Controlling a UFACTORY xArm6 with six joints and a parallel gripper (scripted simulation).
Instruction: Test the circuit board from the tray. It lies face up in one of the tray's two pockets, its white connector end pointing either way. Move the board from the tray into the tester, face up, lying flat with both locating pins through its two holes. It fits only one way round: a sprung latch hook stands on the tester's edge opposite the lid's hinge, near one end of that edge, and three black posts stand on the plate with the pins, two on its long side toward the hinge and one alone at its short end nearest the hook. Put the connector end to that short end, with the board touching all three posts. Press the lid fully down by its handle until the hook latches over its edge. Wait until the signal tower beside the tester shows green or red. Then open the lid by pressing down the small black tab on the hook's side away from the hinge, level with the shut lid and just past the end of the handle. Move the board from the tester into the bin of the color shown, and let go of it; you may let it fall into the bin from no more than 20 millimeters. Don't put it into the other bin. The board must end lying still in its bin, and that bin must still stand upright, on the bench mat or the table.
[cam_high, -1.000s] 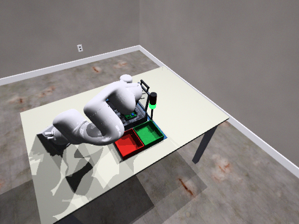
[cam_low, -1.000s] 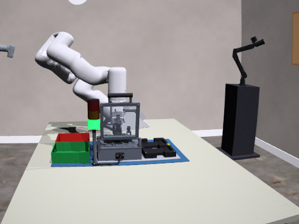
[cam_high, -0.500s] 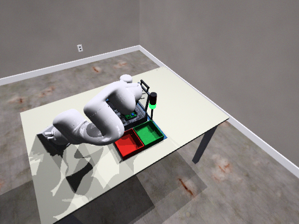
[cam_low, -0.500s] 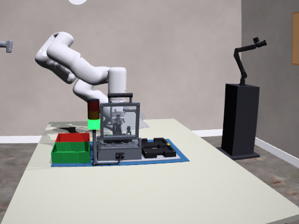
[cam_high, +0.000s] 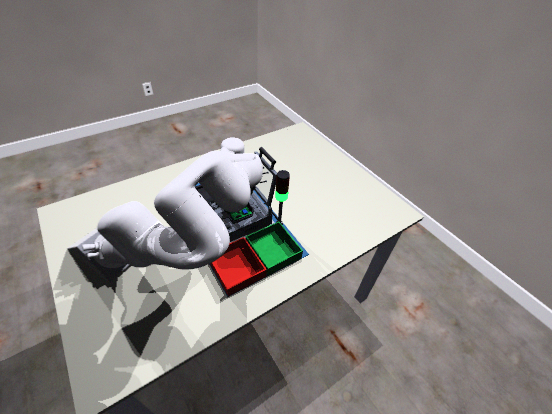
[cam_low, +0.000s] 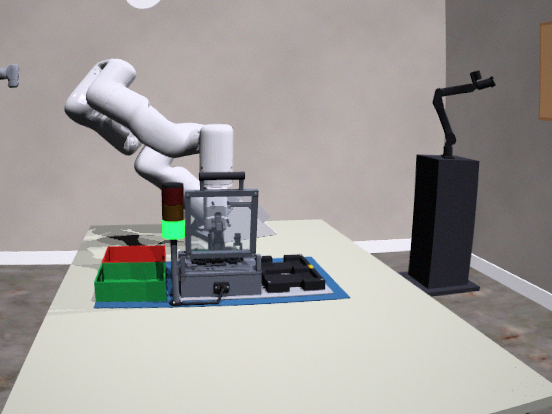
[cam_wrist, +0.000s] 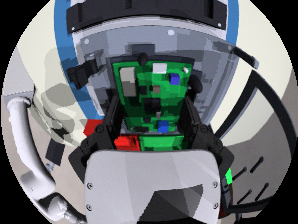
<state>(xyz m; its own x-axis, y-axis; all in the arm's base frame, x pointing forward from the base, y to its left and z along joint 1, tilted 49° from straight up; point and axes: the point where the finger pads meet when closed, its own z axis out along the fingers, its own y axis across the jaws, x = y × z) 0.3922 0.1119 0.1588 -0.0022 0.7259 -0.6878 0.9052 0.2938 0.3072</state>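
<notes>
My hand is 10 mm above the green circuit board. Round my hand: tester plate 10 mm ahead, 10 mm to the left, 10 mm below; green bin 50 mm ahead, 200 mm to the right, 70 mm below; clear lid 120 mm ahead, 100 mm above.
</notes>
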